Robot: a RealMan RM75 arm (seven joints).
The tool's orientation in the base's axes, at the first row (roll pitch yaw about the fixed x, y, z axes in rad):
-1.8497 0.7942 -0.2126
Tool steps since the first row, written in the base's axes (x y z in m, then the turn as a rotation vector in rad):
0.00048 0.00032 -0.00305 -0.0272 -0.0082 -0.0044
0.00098 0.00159 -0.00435 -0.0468 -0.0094 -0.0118
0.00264 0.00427 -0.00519 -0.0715 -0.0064 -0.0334
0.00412 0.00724 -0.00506 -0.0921 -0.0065 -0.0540
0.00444 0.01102 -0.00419 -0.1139 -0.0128 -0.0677
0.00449 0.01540 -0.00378 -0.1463 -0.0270 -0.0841
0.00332 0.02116 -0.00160 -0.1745 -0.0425 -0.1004
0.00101 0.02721 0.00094 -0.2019 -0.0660 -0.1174
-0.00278 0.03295 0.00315 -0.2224 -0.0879 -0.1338
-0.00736 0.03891 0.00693 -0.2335 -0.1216 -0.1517
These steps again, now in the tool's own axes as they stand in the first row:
0.00246 0.00167 0.00091 -0.0143 0.0238 -0.0075
0.00354 0.00202 0.00241 -0.0223 0.0432 -0.0075
0.00488 0.00104 0.00522 -0.0242 0.0754 -0.0006
0.00536 -0.00049 0.00812 -0.0236 0.1043 0.0030
0.00440 -0.00178 0.01167 -0.0278 0.1302 -0.0007
0.00349 -0.00264 0.01589 -0.0362 0.1666 -0.0119
0.00029 -0.00397 0.02111 -0.0416 0.2000 -0.0242
-0.00400 -0.00475 0.02653 -0.0448 0.2344 -0.0443
-0.00902 -0.00420 0.03169 -0.0439 0.2631 -0.0628
-0.01574 -0.00415 0.03676 -0.0338 0.2874 -0.0926

